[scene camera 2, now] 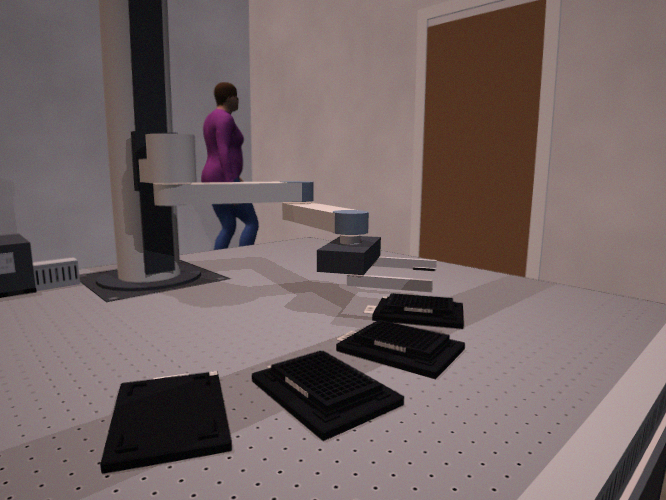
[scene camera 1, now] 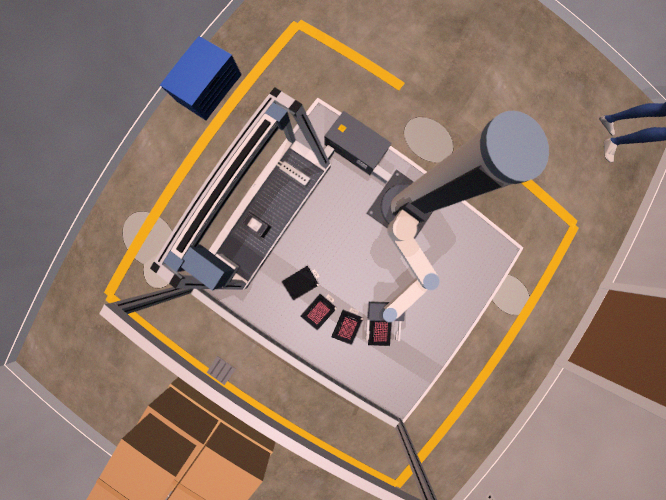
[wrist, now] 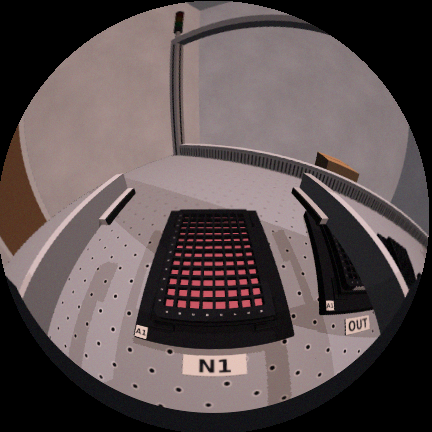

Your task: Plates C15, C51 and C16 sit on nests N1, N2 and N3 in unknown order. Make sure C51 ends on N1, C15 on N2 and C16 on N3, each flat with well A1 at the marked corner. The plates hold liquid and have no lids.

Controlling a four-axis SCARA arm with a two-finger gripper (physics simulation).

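Places are measured from the arm's base along level axes (x up, y ahead, z left), in millimetres.
Where they show: gripper, fingertip midpoint: [scene camera 2: 434, 274] [scene camera 1: 382, 340] [wrist: 213, 177]; arm's base at its link origin: [scene camera 2: 150, 282].
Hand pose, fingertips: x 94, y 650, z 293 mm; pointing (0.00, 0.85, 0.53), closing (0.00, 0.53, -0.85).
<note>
Things, the pixels of their top centre, and the offset from my fingertips. "spot": a spot on its surface instead.
- second plate at its top centre: [wrist: 354, 244] [scene camera 2: 401, 334] [scene camera 1: 347, 328] dx -55, dy +63, dz -175 mm
- OUT label at a spot on its surface: [wrist: 357, 325] spot: dx -79, dy -34, dz -195 mm
- third plate at its top centre: [scene camera 2: 324, 374] [scene camera 1: 318, 313] dx -55, dy +80, dz -351 mm
- bare black nest at its top centre: [scene camera 2: 168, 404] [scene camera 1: 300, 283] dx -63, dy +6, dz -520 mm
- grey box at a spot on its surface: [scene camera 1: 356, 141] spot: dx +33, dy -755, dz -694 mm
My gripper [scene camera 1: 383, 334] [scene camera 2: 431, 275] [wrist: 213, 177] is open and empty. Its fingers are spread wide above a plate [scene camera 1: 380, 332] [scene camera 2: 422, 304] [wrist: 215, 265] with pink liquid. This plate lies flat on the nest [scene camera 2: 419, 321] [wrist: 277, 332] labelled N1, with the A1 tag at the near left corner in the wrist view. A second plate [scene camera 1: 347, 326] [scene camera 2: 403, 337] sits on the neighbouring nest, beside the OUT label [wrist: 357, 325]. A third plate [scene camera 1: 318, 312] [scene camera 2: 325, 376] sits on the nest beyond. Plate names and well lettering are unreadable.
A bare black nest [scene camera 1: 299, 282] [scene camera 2: 169, 419] lies at the end of the row. A framed machine [scene camera 1: 225, 188] stands beyond it. The arm's column [scene camera 1: 457, 172] [scene camera 2: 121, 161] rises behind. A grey box [scene camera 1: 356, 141] stands at the back. A person [scene camera 2: 223, 142] stands behind the table.
</note>
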